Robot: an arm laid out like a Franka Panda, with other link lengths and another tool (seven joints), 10 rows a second.
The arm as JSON. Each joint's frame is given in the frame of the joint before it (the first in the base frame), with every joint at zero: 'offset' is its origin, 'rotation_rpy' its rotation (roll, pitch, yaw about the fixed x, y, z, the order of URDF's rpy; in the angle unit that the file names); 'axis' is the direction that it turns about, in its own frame. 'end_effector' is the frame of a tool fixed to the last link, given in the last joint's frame.
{
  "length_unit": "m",
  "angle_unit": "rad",
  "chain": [
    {
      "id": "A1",
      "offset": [
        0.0,
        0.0,
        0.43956
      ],
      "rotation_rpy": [
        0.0,
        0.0,
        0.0
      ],
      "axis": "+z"
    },
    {
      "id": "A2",
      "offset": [
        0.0,
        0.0,
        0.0
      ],
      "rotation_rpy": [
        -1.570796,
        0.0,
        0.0
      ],
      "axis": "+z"
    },
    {
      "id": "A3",
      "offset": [
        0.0,
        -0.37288,
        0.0
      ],
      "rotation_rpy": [
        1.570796,
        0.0,
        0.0
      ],
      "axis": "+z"
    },
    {
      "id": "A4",
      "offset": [
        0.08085,
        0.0,
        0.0
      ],
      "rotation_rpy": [
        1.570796,
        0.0,
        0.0
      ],
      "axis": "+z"
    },
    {
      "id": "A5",
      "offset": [
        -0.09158,
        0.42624,
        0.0
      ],
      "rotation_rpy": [
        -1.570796,
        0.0,
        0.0
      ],
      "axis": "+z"
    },
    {
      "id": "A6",
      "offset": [
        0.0,
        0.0,
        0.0
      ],
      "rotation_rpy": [
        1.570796,
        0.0,
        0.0
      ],
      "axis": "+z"
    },
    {
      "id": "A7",
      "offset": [
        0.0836,
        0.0,
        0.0
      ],
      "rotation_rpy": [
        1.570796,
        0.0,
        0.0
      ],
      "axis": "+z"
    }
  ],
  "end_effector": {
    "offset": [
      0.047,
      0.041,
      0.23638
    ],
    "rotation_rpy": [
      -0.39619,
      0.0,
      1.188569
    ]
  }
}
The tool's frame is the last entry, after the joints.
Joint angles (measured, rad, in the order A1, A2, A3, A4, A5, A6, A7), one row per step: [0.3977, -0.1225, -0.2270, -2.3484, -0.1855, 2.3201, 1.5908]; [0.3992, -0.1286, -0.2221, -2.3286, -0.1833, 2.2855, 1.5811]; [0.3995, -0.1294, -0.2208, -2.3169, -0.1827, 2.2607, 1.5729]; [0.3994, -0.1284, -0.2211, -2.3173, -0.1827, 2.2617, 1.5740]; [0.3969, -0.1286, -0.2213, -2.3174, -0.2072, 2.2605, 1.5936]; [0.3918, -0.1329, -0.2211, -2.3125, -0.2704, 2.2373, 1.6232]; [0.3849, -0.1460, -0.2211, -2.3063, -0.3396, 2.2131, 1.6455]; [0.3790, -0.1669, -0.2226, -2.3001, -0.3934, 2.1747, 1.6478]
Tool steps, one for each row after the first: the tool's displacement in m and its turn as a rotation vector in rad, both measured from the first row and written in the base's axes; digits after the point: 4 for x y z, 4 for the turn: [0.0008, 0.0019, 0.0100, -0.0038, 0.0088, 0.0100]; [0.0003, 0.0015, 0.0145, -0.0089, 0.0210, 0.0160]; [0.0003, 0.0013, 0.0139, -0.0089, 0.0213, 0.0147]; [0.0007, -0.0029, 0.0151, -0.0267, 0.0165, 0.0065]; [0.0004, -0.0147, 0.0218, -0.0789, 0.0155, 0.0045]; [0.0015, -0.0287, 0.0343, -0.1346, 0.0043, 0.0087]; [-0.0007, -0.0431, 0.0495, -0.1829, 0.0042, 0.0180]
